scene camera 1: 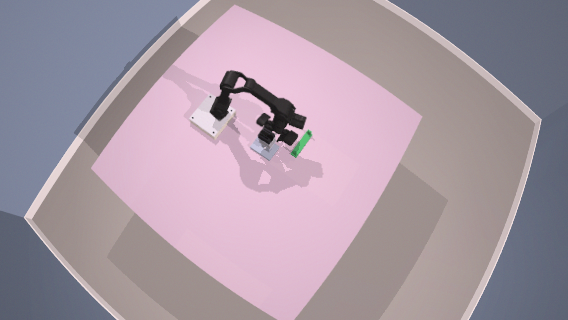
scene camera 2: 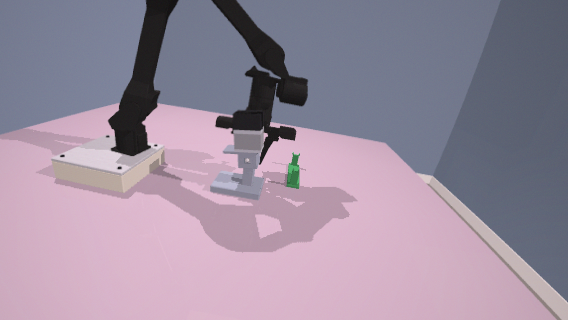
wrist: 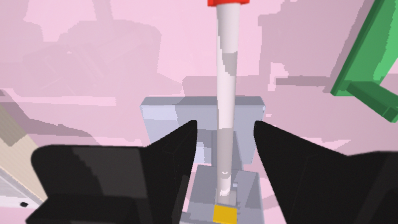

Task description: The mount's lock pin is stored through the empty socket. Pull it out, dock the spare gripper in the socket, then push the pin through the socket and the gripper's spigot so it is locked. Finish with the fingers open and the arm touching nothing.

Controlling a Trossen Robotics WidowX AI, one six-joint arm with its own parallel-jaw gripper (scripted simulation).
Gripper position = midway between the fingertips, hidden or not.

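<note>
Mount socket (scene camera 2: 246, 185) in sight. Spare gripper (scene camera 2: 248, 125) too. My gripper: (scene camera 2: 251, 163), also (wrist: 225, 126).
</note>
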